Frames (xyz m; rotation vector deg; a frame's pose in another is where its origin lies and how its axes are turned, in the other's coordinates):
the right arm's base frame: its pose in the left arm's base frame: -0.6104 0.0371 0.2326 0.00 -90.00 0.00
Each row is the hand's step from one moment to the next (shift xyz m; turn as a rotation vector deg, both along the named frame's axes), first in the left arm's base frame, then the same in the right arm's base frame.
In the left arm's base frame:
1: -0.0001 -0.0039 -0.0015 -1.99 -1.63 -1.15
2: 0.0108 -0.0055 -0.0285 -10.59 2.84 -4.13
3: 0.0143 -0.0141 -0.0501 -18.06 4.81 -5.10
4: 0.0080 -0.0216 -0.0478 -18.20 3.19 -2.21
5: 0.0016 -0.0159 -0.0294 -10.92 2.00 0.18
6: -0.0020 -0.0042 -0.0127 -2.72 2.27 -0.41
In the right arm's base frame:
1: -0.0015 -0.0039 0.0001 -1.15 -1.63 1.99
2: -0.0285 -0.0055 -0.0108 -4.13 2.84 10.59
3: -0.0501 -0.0141 -0.0143 -5.10 4.81 18.06
4: -0.0478 -0.0216 -0.0080 -2.21 3.19 18.20
5: -0.0294 -0.0159 -0.0016 0.18 2.00 10.92
6: -0.0127 -0.0042 0.0020 -0.41 2.27 2.72

